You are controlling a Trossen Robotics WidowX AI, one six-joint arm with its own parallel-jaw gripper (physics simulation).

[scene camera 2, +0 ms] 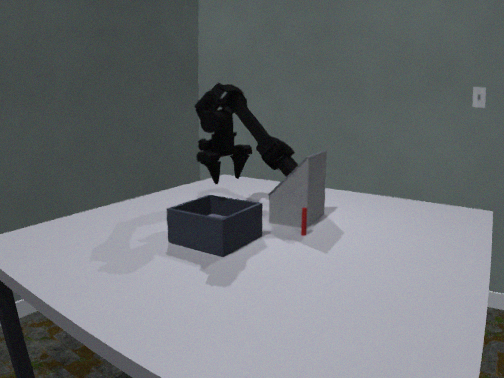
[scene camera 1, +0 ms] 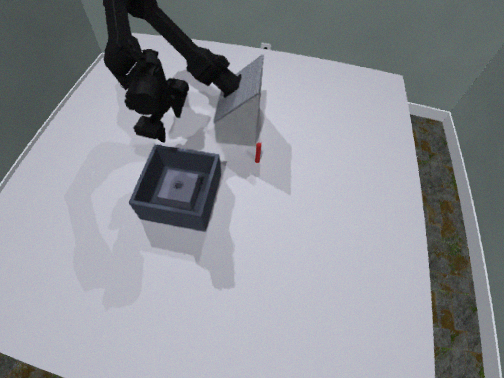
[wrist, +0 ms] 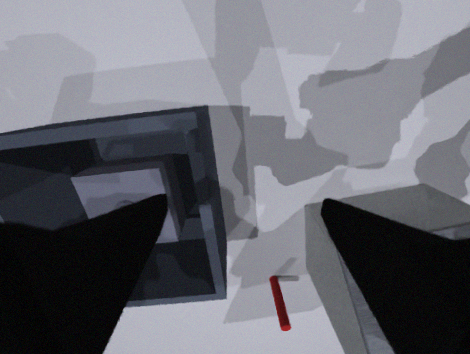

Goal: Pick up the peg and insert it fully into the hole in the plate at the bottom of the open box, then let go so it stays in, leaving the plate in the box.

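Seen in the pictures: gripper, fingertip midpoint: (scene camera 2: 227,181) (scene camera 1: 170,129) (wrist: 245,204); arm's base, origin of the base link: (scene camera 2: 295,175) (scene camera 1: 232,86).
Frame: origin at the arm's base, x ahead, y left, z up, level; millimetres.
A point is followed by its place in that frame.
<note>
A red peg (scene camera 1: 258,152) @[z -87, x 178, y 106 mm] (scene camera 2: 304,221) @[z -96, x 177, y 109 mm] (wrist: 280,304) @[z -88, x 171, y 98 mm] stands upright on the table, beside the grey wedge. The open dark box (scene camera 1: 172,218) @[z -87, x 424, y -87 mm] (scene camera 2: 195,231) @[z -87, x 424, y -92 mm] (wrist: 212,250) @[z -41, x 240, y -66 mm] stands apart from the peg. At its bottom lies the pale square plate (scene camera 1: 169,192) @[z -81, x 354, y -113 mm] (wrist: 117,185) @[z -81, x 329, y -127 mm]; its hole (scene camera 1: 178,185) @[z -93, x 322, y -99 mm] is near the middle, and in the wrist view a finger partly hides it. My gripper (scene camera 1: 170,128) @[z 2, x 206, y -136 mm] (scene camera 2: 227,180) @[z 2, x 206, y -136 mm] (wrist: 245,204) @[z 2, x 206, y -136 mm] is open and empty, fingers pointing down. It hangs above the height of the box rim. In the wrist view the peg shows below the gap between the fingertips.
The grey wedge (scene camera 1: 237,125) @[z -48, x 117, y 33 mm] (scene camera 2: 290,205) @[z -72, x 117, y 36 mm] (wrist: 325,265) @[z -70, x 118, y 8 mm] stands at the arm's base, close to the peg; its sloped top rises higher than the peg. In the wrist view the box is at the left and the wedge at the right. Arm shadows fall across the white table (scene camera 1: 325,250) @[z -139, x 433, y 322 mm] (scene camera 2: 375,280) @[z -139, x 382, y 371 mm].
</note>
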